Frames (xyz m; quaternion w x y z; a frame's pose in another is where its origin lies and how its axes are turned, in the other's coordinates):
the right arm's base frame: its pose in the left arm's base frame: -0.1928 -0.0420 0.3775 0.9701 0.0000 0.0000 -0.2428
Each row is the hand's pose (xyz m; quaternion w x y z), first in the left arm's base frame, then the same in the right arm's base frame.
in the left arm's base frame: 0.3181 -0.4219 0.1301 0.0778 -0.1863 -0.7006 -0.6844
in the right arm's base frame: 0.6296 -0.0944 -0.2474 0.2416 -0.0106 -0.7249 -0.6450
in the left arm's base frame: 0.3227 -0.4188 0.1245 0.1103 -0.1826 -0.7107 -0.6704
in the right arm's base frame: 0.6322 -0.0895 -0.2530 0.2698 -0.0046 -0.7338 -0.6235
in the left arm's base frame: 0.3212 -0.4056 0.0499 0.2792 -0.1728 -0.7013 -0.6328
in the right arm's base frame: 0.6247 -0.0786 -0.3276 0.4245 0.0026 -0.7222 -0.5461
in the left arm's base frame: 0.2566 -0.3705 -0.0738 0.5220 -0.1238 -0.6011 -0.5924
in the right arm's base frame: 0.5512 -0.0781 -0.4513 0.6502 0.0258 -0.6132 -0.4479
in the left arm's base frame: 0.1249 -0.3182 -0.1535 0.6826 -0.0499 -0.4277 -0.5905
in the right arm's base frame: 0.4104 -0.0940 -0.5310 0.8055 0.0554 -0.4270 -0.4071
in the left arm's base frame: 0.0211 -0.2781 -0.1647 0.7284 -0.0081 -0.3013 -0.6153
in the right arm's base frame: 0.2999 -0.1075 -0.5422 0.8560 0.0653 -0.2942 -0.4200
